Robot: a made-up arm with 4 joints.
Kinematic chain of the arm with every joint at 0, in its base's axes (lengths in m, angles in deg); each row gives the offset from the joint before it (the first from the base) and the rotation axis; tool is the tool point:
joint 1: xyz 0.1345 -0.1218 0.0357 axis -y
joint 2: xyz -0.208 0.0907 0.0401 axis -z
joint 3: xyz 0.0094 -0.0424 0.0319 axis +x
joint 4: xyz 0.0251 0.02 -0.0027 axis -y
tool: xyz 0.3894 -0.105 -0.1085
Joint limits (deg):
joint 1: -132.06..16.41
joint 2: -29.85..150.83
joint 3: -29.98..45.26
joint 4: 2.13..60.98
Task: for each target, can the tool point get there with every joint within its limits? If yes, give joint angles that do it. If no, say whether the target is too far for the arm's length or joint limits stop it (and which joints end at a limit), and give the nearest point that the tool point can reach.
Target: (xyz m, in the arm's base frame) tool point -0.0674 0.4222 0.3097
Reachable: no: joint limits stop it (at a limit: joint 1, joint 2, joint 3, joint 4) | nearest point 0.0850 0.1503 0.3980 | short by 0.324 m
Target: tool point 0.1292 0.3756 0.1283
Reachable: no: joint limits stop it (at a limit: joint 1, joint 2, joint 3, joint 4) | nearest point 0.3228 0.1526 0.0323 | short by 0.310 m
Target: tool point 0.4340 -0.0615 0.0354
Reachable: yes | joints -40.38 -11.84 -3.90 32.69
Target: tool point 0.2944 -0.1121 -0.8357
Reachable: no: too far | nearest point 0.2801 -0.0704 -0.3048 | short by 0.533 m
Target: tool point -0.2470 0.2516 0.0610
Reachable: no: joint limits stop it (at a limit: joint 1, joint 2, joint 3, joint 4) | nearest point -0.0277 0.1526 -0.0599 | short by 0.269 m
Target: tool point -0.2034 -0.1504 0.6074
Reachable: yes | joints -41.36 134.50 30.14 46.33
